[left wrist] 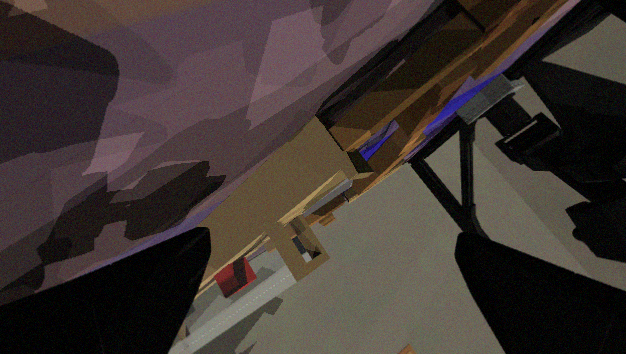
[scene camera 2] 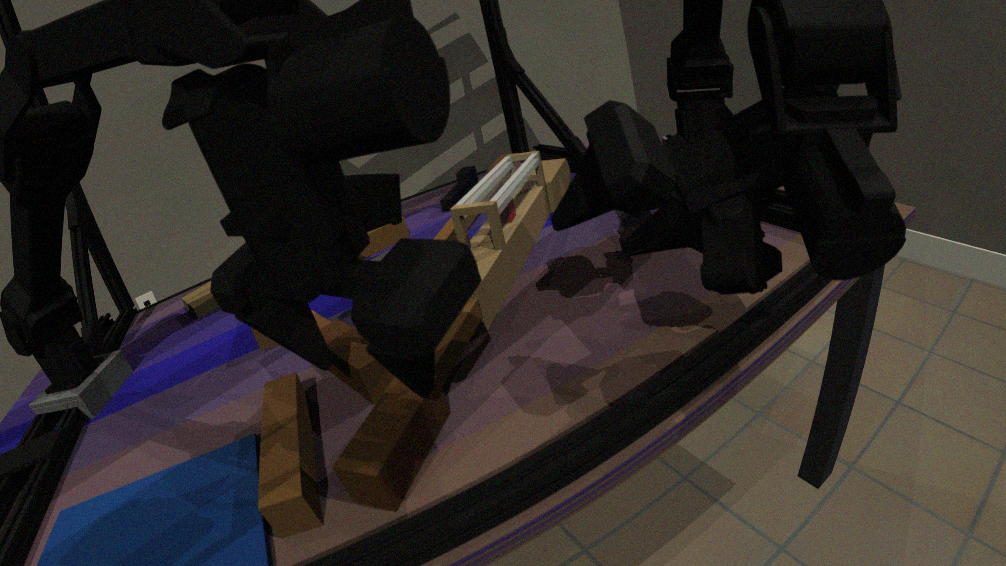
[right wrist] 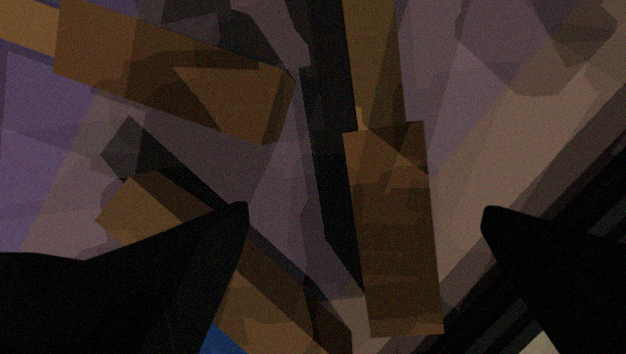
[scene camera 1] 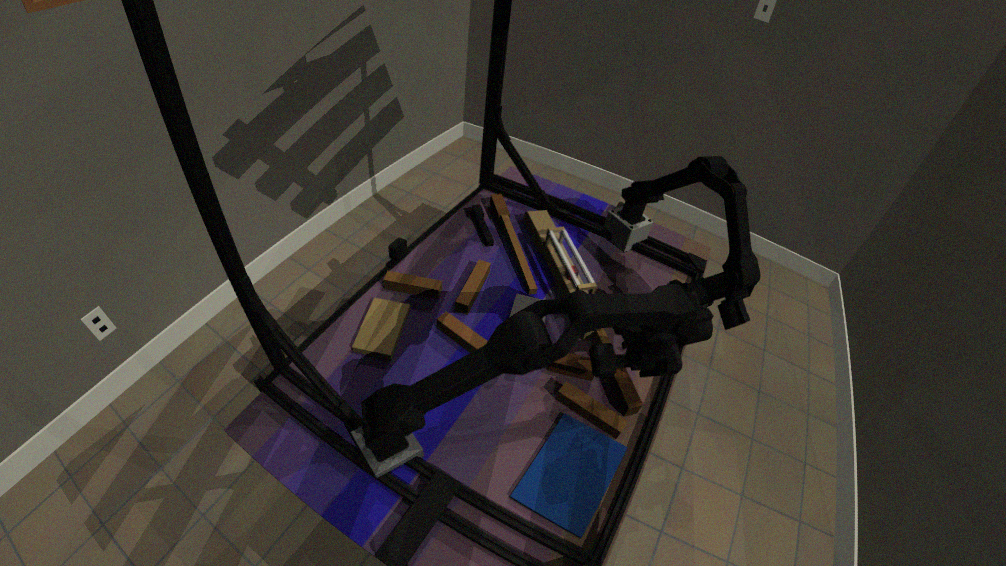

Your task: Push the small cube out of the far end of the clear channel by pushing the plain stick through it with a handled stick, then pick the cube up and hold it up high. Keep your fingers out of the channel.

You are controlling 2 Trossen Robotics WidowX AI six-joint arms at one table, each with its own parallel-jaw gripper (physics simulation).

my left gripper: open, holds nothing
my right gripper: open, holds nothing
a flat tan block: on the table
a blue pad: on the table
